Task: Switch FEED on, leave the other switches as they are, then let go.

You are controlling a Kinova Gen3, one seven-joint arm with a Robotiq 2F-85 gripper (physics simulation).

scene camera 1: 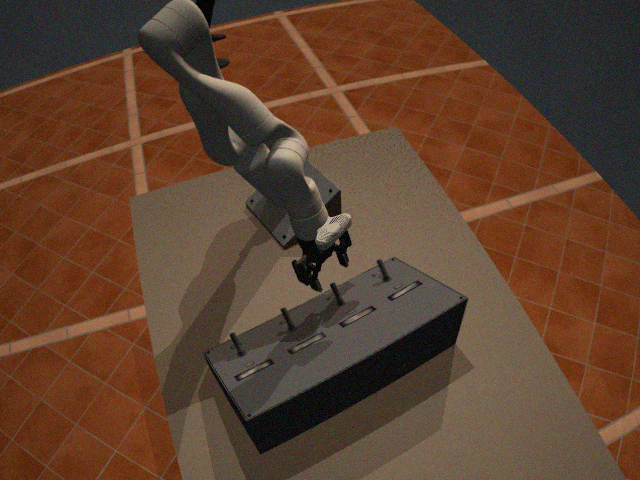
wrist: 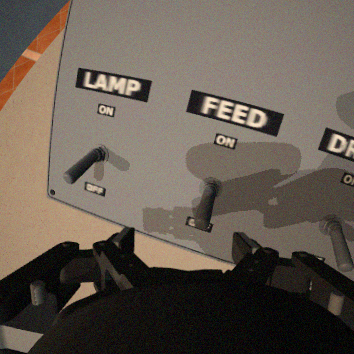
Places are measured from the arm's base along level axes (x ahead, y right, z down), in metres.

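Where they show: gripper, between the fingertips: [scene camera 1: 331,277] [wrist: 183,241].
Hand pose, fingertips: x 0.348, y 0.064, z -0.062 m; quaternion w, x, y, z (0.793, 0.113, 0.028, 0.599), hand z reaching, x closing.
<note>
After its pixels a point has its place.
The FEED lever [scene camera 1: 336,293] @(z -0.054, x 0.386, y 0.075 m) [wrist: 207,206] @(z -0.059, x 0.380, y 0.074 m) leans toward its OFF label, which it partly covers in the wrist view; its ON label [wrist: 225,141] @(z -0.050, x 0.440, y 0.072 m) is on the other side of the pivot. My gripper [scene camera 1: 331,274] @(z -0.061, x 0.348, y 0.064 m) [wrist: 183,241] @(z -0.061, x 0.348, y 0.064 m) is open, with nothing between its fingers. It is above the panel's edge on the OFF side, apart from the FEED lever. The LAMP lever [scene camera 1: 382,270] @(z -0.051, x 0.384, y -0.044 m) [wrist: 84,165] @(z -0.054, x 0.379, y -0.043 m) leans to the OFF side. The lever [wrist: 341,247] @(z -0.058, x 0.382, y 0.189 m) under the partly visible "DR" label leans away from its ON label. Its full name is cut off.
The grey switch box [scene camera 1: 356,372] @(z -0.083, x 0.586, y 0.149 m) [wrist: 165,45] @(z -0.080, x 0.501, y -0.003 m) stands on the beige table [scene camera 1: 496,403] @(z 0.063, x 0.758, y -0.106 m). Two more levers [scene camera 1: 287,319] @(z -0.052, x 0.389, y 0.195 m) [scene camera 1: 236,344] @(z -0.053, x 0.391, y 0.315 m) stand left of FEED in the scene view. The arm's base block [scene camera 1: 273,224] @(z 0.037, x 0.052, y 0.068 m) is behind my gripper. Shadows fall across the panel.
</note>
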